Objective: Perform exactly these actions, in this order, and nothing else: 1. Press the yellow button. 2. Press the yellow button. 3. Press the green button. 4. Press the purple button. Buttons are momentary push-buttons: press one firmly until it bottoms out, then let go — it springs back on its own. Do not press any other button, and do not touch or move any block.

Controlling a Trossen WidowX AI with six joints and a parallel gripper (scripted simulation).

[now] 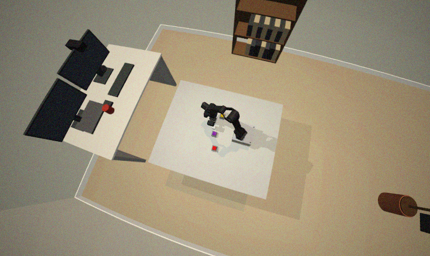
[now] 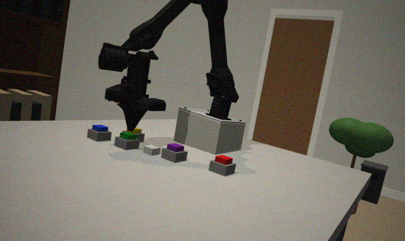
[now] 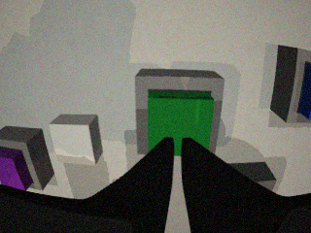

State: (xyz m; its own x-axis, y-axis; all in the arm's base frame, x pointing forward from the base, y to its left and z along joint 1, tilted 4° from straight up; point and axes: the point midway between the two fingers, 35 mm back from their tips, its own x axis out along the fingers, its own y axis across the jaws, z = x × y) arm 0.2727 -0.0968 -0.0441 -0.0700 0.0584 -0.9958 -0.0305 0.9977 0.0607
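My gripper tip is 1 cm above the green button. Also, from my gripper tip: yellow button (7 cm behind, 6 cm to the right, 1 cm below); blue button (10 cm to the right, 3 cm ahead, 1 cm below); small white block (7 cm to the left, 4 cm below, 2 cm behind).
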